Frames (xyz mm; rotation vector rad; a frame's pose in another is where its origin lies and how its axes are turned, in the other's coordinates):
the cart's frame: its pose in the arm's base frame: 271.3 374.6 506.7 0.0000 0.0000 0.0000
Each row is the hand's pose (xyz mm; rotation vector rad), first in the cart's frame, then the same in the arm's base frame.
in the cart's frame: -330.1 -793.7 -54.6 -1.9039 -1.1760 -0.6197
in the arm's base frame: -58.8 -419.1 452.1 -1.9039 -1.1760 -0.6197
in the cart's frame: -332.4 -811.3 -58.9 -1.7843 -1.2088 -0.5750
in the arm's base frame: -61.1 -436.7 447.8 -1.7843 -1.2088 -0.5750
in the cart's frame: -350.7 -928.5 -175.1 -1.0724 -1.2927 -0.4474
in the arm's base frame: -79.4 -553.9 331.6 -1.0724 -1.2927 -0.4474
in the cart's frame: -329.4 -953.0 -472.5 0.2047 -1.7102 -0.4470
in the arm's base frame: -58.1 -578.4 34.2 0.2047 -1.7102 -0.4470
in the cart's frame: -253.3 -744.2 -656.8 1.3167 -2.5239 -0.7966
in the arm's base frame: 18.0 -369.6 -150.1 1.3167 -2.5239 -0.7966
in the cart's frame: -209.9 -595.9 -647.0 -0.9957 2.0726 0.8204
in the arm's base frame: 61.4 -221.3 -140.3 -0.9957 2.0726 0.8204
